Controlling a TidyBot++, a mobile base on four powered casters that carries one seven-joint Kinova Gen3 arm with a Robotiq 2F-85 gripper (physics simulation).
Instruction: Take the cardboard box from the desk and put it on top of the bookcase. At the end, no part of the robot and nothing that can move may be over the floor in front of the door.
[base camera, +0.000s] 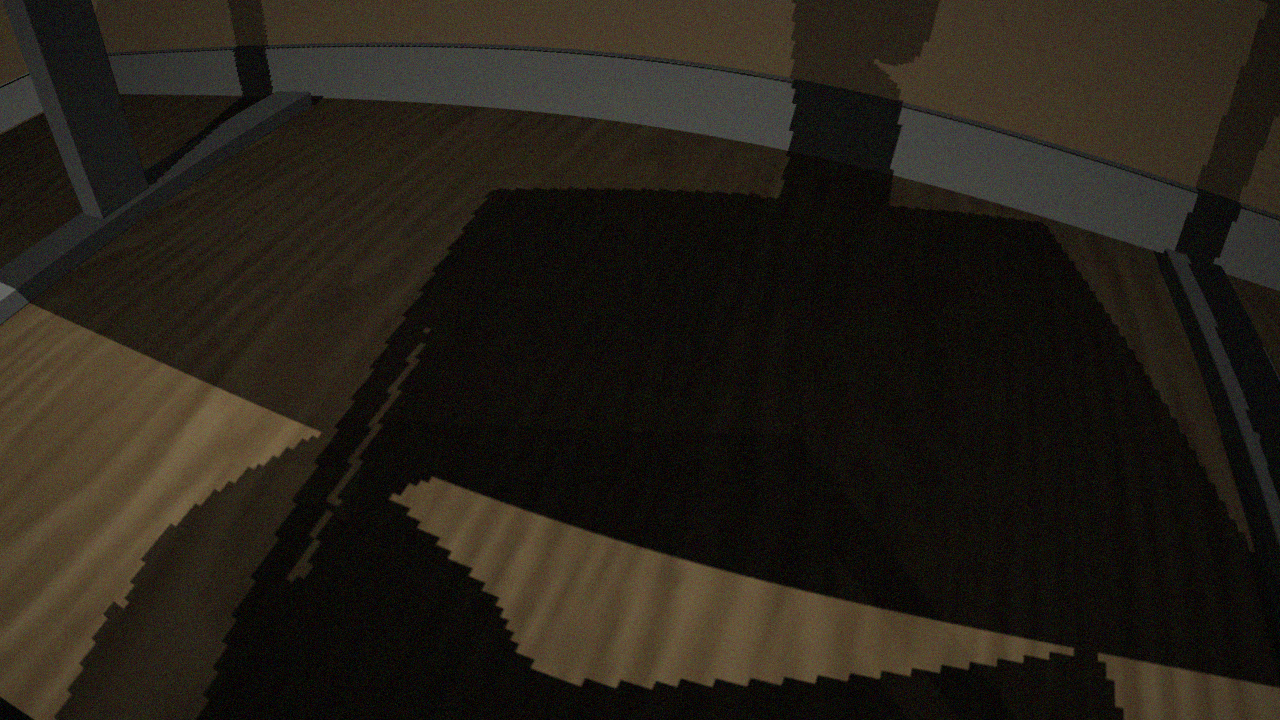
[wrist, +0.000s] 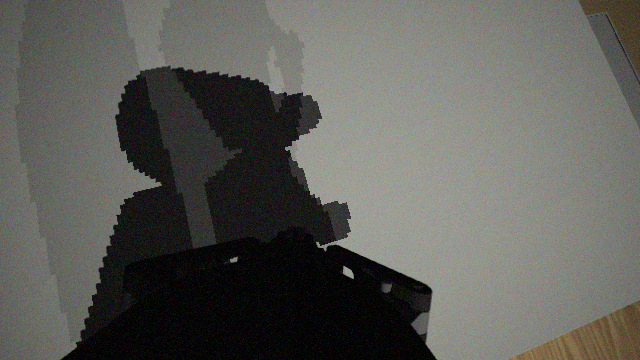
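My gripper (wrist: 295, 238) in sight. Grey desk (wrist: 483, 155) too.
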